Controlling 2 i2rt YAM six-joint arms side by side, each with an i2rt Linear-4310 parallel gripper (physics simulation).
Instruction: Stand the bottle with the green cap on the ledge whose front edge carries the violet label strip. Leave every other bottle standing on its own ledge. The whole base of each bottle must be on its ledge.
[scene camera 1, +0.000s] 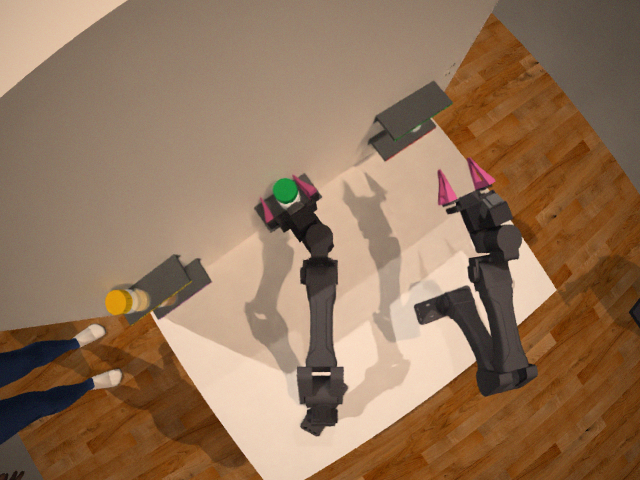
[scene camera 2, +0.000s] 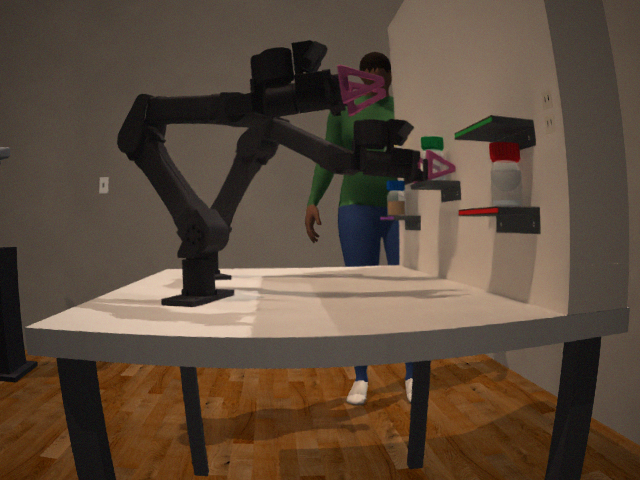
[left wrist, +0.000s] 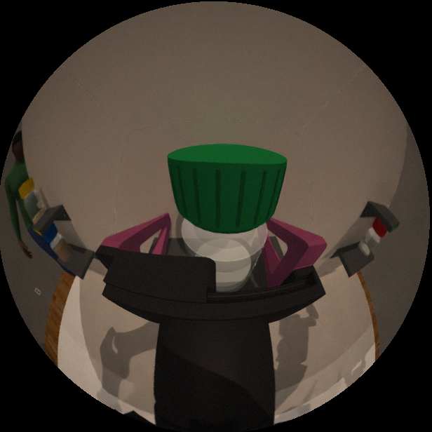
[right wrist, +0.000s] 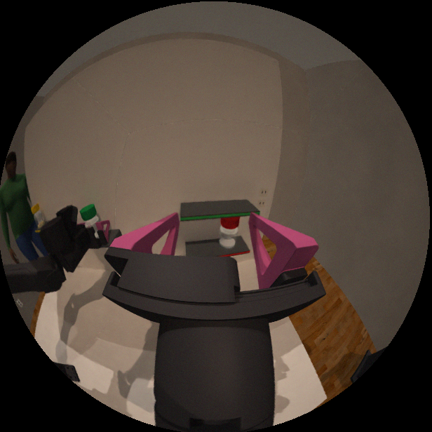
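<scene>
The bottle with the green cap stands upright on the middle ledge. My left gripper is open, with one finger on each side of this bottle; its body partly hides the bottle's lower part. My right gripper is open and empty, away from the ledges. The ledge with the violet strip is the lower one at the left in scene camera 1. A blue-capped bottle stands on it.
The yellow-strip ledge hangs above the violet one and bears a yellow-capped bottle. A red-capped bottle stands on the red-strip ledge, under the green-strip ledge. The wall rises behind the ledges.
</scene>
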